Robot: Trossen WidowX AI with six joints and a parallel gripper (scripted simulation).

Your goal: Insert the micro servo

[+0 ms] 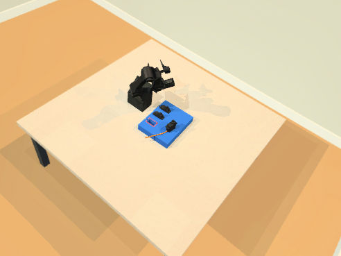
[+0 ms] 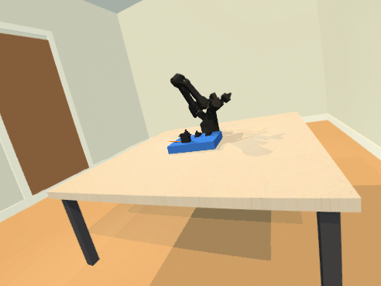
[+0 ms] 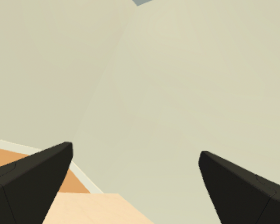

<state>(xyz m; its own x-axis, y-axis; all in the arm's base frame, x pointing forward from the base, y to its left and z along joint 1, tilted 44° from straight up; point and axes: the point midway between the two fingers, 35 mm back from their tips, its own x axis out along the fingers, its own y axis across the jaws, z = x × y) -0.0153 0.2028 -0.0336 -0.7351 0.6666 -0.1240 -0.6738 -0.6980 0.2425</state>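
My gripper tip is now 34 cm short of the blue deck, 20 cm to the left of it and 24 cm above it.
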